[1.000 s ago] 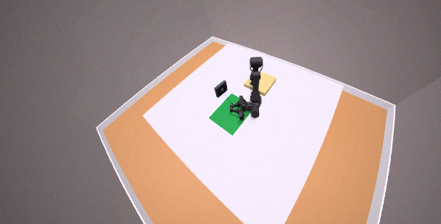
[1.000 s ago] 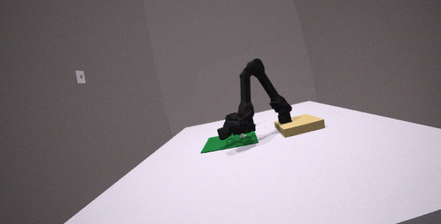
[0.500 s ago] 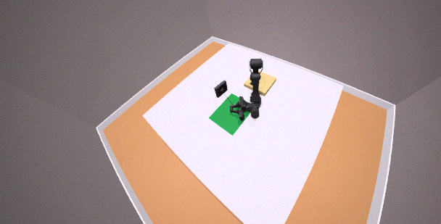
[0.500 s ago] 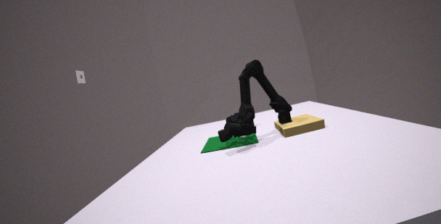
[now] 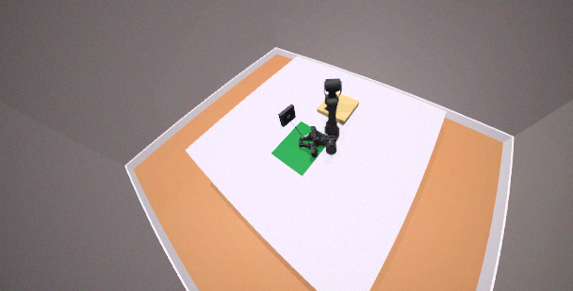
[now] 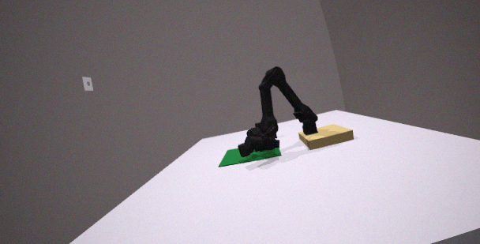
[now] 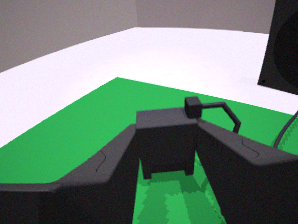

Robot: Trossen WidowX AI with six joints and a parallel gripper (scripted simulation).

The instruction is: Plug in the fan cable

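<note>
Now: the green board 50 mm below my gripper tip and 10 mm to the left of it. From my gripper tip the other things lie so: black fan 190 mm to the right, 90 mm behind, 20 mm above; white four-pin fan header 80 mm behind, 40 mm below, 10 mm to the right; black fan plug 10 mm below.
</note>
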